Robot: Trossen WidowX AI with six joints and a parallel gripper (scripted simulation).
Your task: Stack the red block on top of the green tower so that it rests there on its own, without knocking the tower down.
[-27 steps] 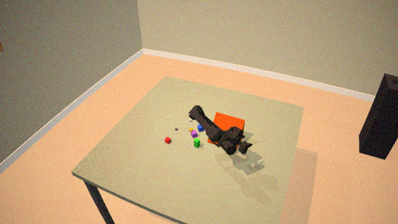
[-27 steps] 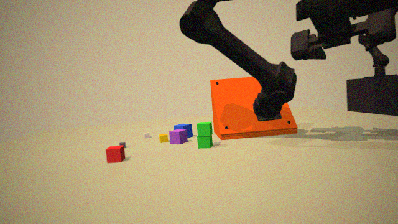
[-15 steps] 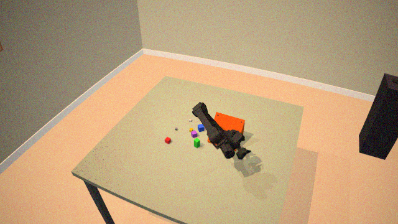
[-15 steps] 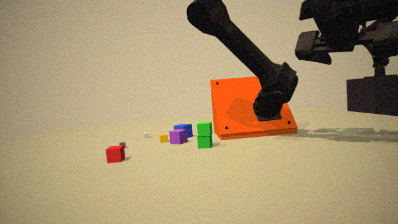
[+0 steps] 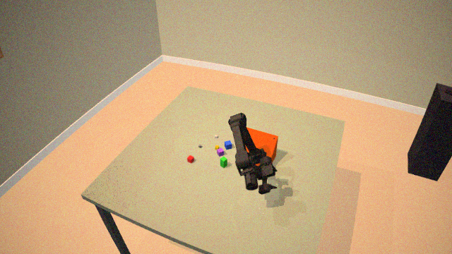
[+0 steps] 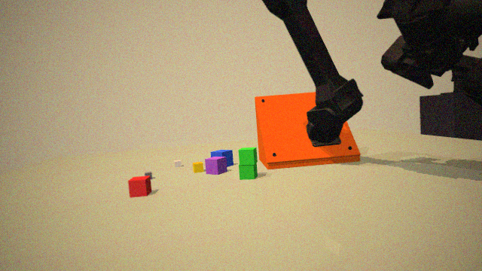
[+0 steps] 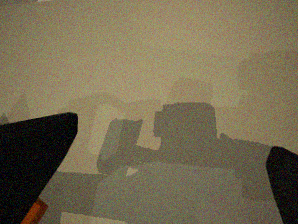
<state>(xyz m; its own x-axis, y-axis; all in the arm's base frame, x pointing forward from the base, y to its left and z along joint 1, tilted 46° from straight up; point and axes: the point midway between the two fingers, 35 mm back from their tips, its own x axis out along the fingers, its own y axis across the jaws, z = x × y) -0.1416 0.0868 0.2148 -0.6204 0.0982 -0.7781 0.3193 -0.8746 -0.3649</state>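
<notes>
Now: the red block 55 cm ahead of my gripper tip, 5 cm to the right of it and 12 cm below it. The rest, counted from my gripper tip: blue block (40 cm ahead, 25 cm to the right, 11 cm below); then yellow block (45 cm ahead, 21 cm to the right, 12 cm below); then purple block (41 cm ahead, 18 cm to the right, 11 cm below).
</notes>
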